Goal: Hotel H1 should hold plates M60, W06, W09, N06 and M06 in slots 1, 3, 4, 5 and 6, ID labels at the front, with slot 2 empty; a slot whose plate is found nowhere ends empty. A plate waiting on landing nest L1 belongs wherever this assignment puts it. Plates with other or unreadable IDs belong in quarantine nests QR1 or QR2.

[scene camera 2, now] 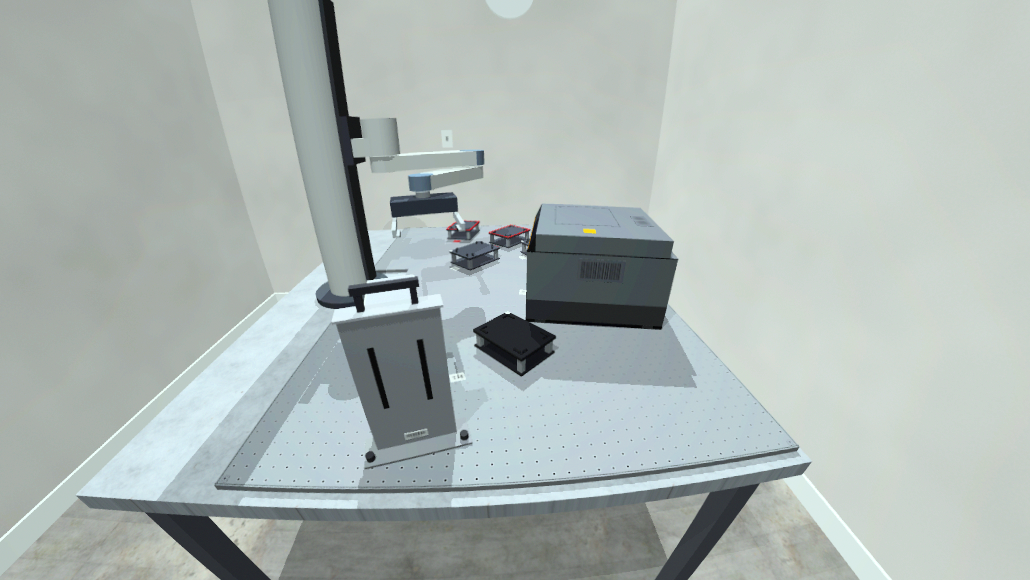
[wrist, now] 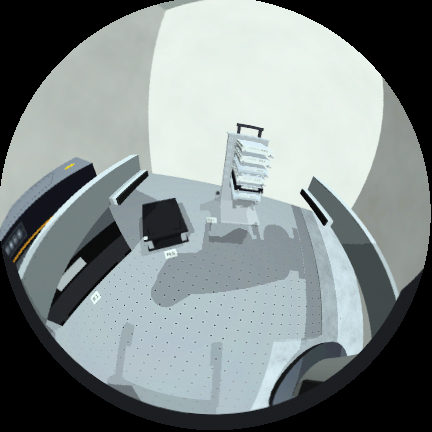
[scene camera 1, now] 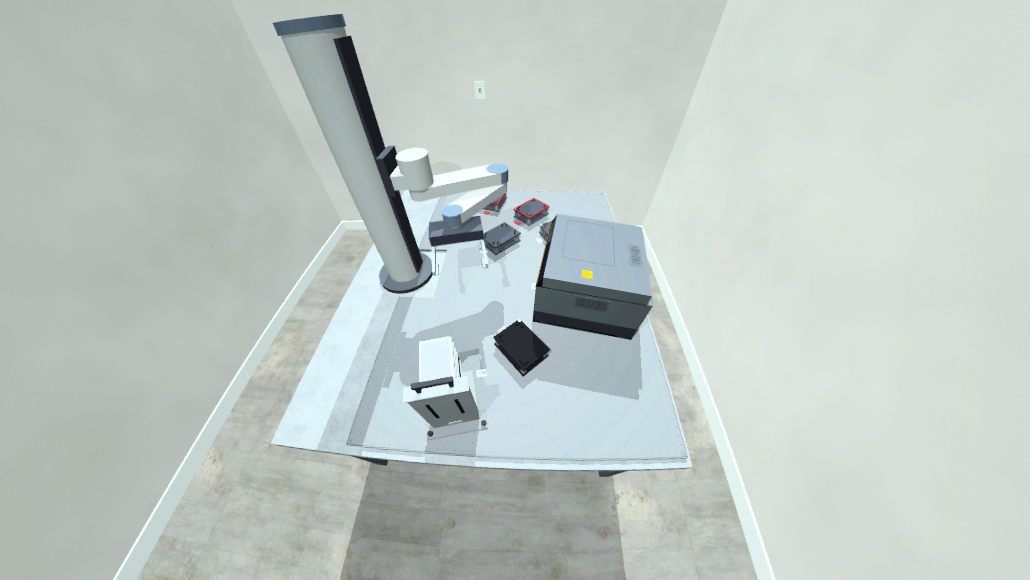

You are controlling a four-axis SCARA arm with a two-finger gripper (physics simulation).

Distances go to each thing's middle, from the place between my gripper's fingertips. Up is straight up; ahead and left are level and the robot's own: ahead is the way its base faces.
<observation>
My gripper is now 22 cm above the black nest (scene camera 2: pixel 507 333), 20 cm short of it and 13 cm to the left of it. From my hand the other things lie so: hotel H1 (scene camera 2: pixel 394 338) (38 cm to the right, 13 cm below); then large grey instrument (scene camera 2: pixel 550 276) (46 cm ahead, 16 cm below, 13 cm to the left).
</observation>
